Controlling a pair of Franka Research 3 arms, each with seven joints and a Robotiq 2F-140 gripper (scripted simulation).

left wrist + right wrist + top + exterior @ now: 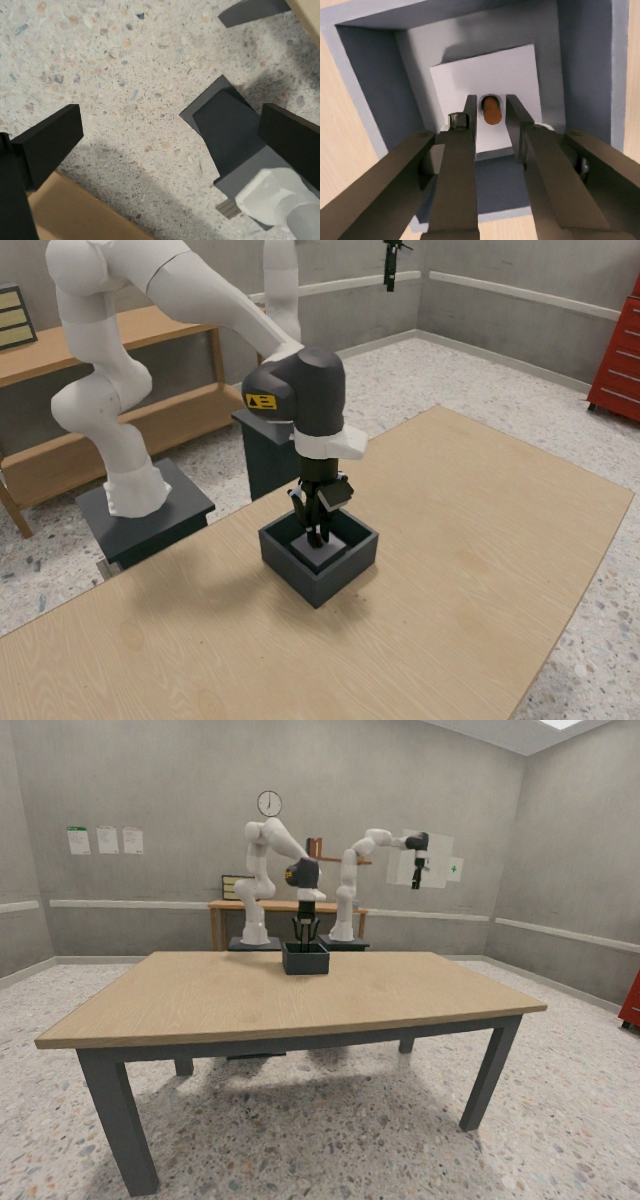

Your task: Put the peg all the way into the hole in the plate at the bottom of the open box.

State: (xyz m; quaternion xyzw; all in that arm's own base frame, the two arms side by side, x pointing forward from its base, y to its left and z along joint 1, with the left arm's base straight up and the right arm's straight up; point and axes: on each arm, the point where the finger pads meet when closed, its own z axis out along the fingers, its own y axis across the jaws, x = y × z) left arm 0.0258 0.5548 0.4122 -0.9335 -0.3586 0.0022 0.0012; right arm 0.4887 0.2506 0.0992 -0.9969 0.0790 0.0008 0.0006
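Note:
Right now the brown peg is 5 cm below my right hand. The rest, counted from my right hand: dark grey box 7 cm below; grey plate 6 cm below.

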